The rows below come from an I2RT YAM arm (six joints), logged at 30 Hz.
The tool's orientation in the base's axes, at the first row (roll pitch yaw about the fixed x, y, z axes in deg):
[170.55, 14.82, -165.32]
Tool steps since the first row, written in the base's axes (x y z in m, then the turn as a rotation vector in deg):
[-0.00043, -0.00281, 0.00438, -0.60, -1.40, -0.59]
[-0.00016, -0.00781, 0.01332, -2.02, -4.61, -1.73]
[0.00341, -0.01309, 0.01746, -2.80, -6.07, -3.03]
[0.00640, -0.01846, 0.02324, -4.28, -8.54, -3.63]
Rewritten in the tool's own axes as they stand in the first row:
[-0.00003, -0.00183, -0.00489, 1.06, -1.24, 0.13]
[-0.00134, -0.00521, -0.01447, 3.46, -4.04, 0.21]
[-0.00445, -0.01057, -0.01888, 4.88, -5.39, 0.97]
[-0.00741, -0.01559, -0.02498, 7.02, -7.39, 0.69]

